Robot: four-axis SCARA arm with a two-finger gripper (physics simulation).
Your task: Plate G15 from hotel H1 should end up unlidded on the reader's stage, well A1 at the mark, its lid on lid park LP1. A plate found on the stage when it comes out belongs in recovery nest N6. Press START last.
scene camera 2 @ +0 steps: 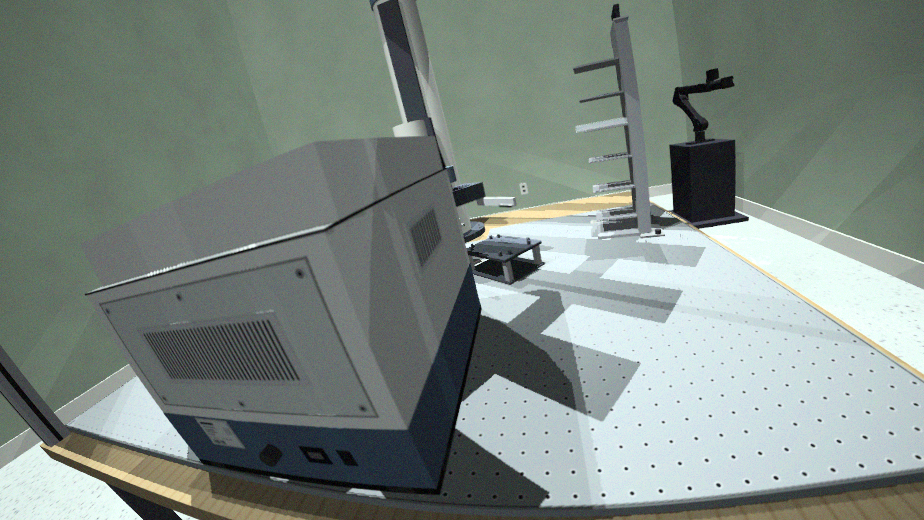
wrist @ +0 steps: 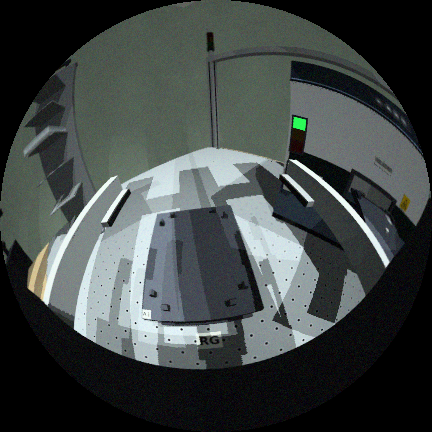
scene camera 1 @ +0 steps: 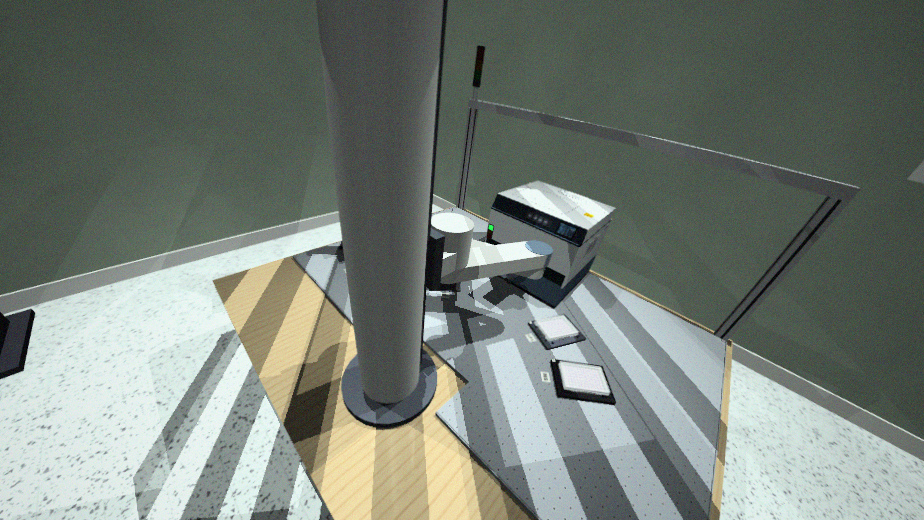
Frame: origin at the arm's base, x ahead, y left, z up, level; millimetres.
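Seen in the pictures: gripper, between the fingertips: [scene camera 2: 488,211] [wrist: 202,170]; arm's base, origin of its link: [scene camera 1: 390,380].
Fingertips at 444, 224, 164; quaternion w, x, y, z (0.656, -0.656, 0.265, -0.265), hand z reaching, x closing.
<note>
Offsets run from my fingertips to a thing's top centre, as dx, dy, dz.
My gripper [wrist: 202,170] [scene camera 2: 501,202] is open and empty, above the raised dark stand [wrist: 200,265] [scene camera 2: 506,245] marked RG. The stand has small corner pegs, an A1 tag at its near left corner, and no plate on it. The reader @[+360, -205, +181] [scene camera 1: 549,223] [scene camera 2: 258,336] [wrist: 345,117] shows a green light; part of a dark tray @[+83, -212, -19] [wrist: 377,220] shows at its front, partly behind my right finger. Pale plates or lids @[+67, -451, -116] [scene camera 1: 557,328] @[-54, -600, -123] [scene camera 1: 583,377] rest on two dark nests; their labels are too small to read. G15, N6 and START cannot be made out.
A shelved hotel post [scene camera 2: 634,135] stands beyond the stand, with several shelves; it also shows in the wrist view [wrist: 80,165]. The arm's column [scene camera 1: 387,194] rises from the bench. A guard frame [scene camera 1: 659,143] runs behind the reader. A black pedestal [scene camera 2: 702,181] carries another arm.
</note>
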